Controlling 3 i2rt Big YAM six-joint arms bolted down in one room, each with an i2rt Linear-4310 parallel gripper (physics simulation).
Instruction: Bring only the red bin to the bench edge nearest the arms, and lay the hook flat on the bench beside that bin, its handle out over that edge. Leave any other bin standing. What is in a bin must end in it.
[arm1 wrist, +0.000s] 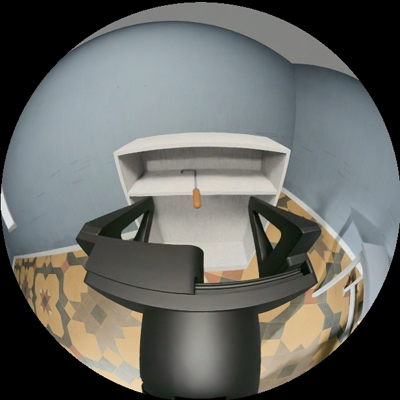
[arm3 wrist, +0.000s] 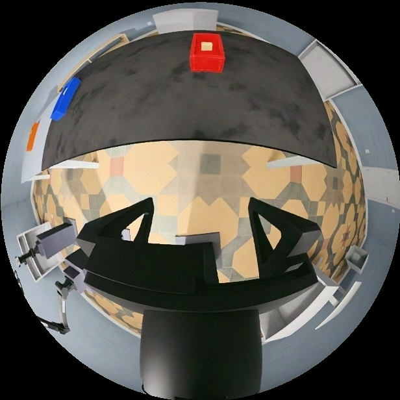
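The hook (arm1 wrist: 196, 197) lies on the middle board of a white shelf unit, its orange handle out over the front edge. Arm1's gripper (arm1 wrist: 201, 202) is open and empty, with the hook seen between its fingers at a distance. The red bin (arm3 wrist: 207, 63) stands upright near the far edge of the dark bench (arm3 wrist: 175, 115), with a pale yellow block (arm3 wrist: 206, 46) in it. A blue bin (arm3 wrist: 65, 99) stands at the bench's left end. Arm3's gripper (arm3 wrist: 200, 202) is open and empty, short of the near bench edge. Arm2's gripper cannot be made out.
The white shelf unit (arm1 wrist: 202, 141) stands against a blue-grey wall. An orange bin (arm3 wrist: 32, 136) is beyond the bench's left end. Small dark arm parts (arm3 wrist: 63, 305) and grey blocks show at the lower left of the arm3 wrist view. White furniture stands at the lower right there.
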